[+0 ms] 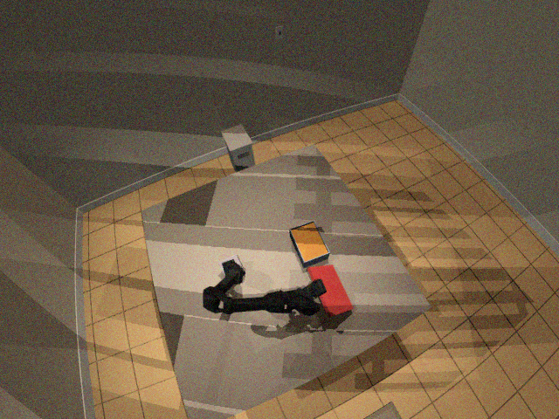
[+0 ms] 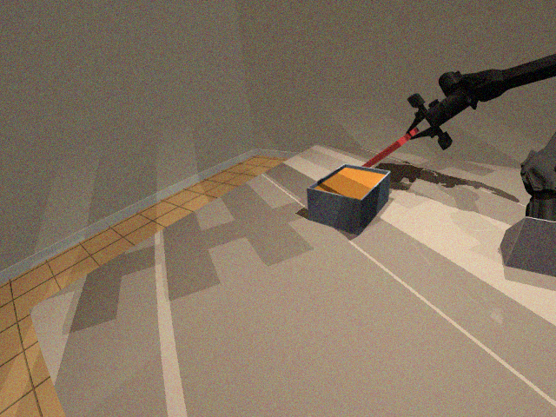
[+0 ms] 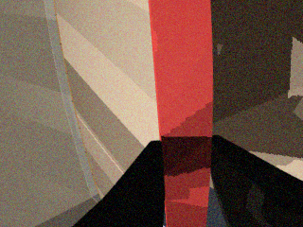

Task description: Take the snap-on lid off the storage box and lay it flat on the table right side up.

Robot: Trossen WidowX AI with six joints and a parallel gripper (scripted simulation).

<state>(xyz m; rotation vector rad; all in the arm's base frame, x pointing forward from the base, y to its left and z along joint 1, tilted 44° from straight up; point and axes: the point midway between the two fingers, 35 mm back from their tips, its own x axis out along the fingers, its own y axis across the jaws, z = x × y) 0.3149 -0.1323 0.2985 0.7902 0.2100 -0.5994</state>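
The red lid is 7 cm ahead of my gripper tip and 5 cm below it. Round my gripper tip: blue-grey box 27 cm to the left, 11 cm below, 8 cm ahead.
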